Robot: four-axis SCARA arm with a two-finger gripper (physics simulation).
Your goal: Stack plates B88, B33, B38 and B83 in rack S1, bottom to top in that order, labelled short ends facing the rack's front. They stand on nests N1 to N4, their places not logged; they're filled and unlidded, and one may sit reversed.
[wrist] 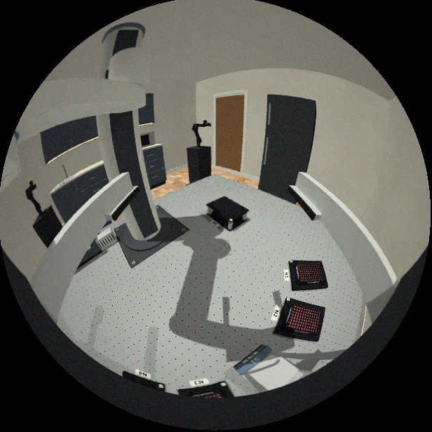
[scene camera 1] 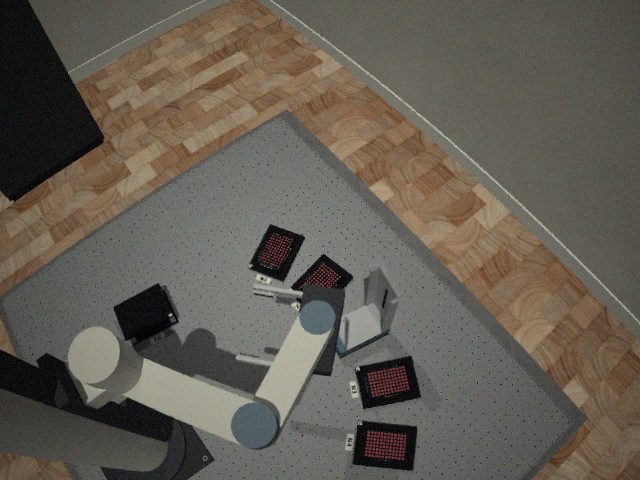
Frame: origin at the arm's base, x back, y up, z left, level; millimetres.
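Seen in the pictures: gripper, fingertip midpoint: [scene camera 1: 245, 322]; arm's base, link origin: [scene camera 1: 146, 446].
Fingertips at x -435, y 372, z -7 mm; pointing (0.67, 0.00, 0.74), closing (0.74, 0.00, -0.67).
Offsets run from my fingertips to a thing's top centre. Level surfaces: height alone.
Filled, unlidded plates with pink wells sit on the nests: the N1 plate {dx -226, dy -333, dz +267 mm} [scene camera 1: 277, 252] [wrist: 310, 274], the N2 plate {dx -267, dy -333, dz +96 mm} [scene camera 1: 323, 273] [wrist: 305, 320], partly covered by the arm in the scene view, the N3 plate {dx -229, dy -333, dz -260 mm} [scene camera 1: 388, 382] [wrist: 207, 391] and the N4 plate {dx -109, dy -333, dz -393 mm} [scene camera 1: 385, 445] [wrist: 142, 381]. The last two are cut off in the wrist view. Plate codes are too small to read. Rack S1 {dx -261, dy -58, dz -89 mm} [scene camera 1: 361, 328] [wrist: 275, 373] has a blue labelled front, a bare pale floor and an upright grey wall. My gripper [scene camera 1: 247, 323] [wrist: 213, 176] is wide open and empty, above the table left of the rack in the scene view.
A black box-like stand [scene camera 1: 146, 312] [wrist: 227, 209] stands on the perforated table {dy -359 mm} [scene camera 1: 206, 232] [wrist: 250, 270], near the arm's base. The arm's column [wrist: 132, 175] rises from a dark base plate. The arm's links reach low across the scene view. The rack's upright wall stands beside the N2 plate.
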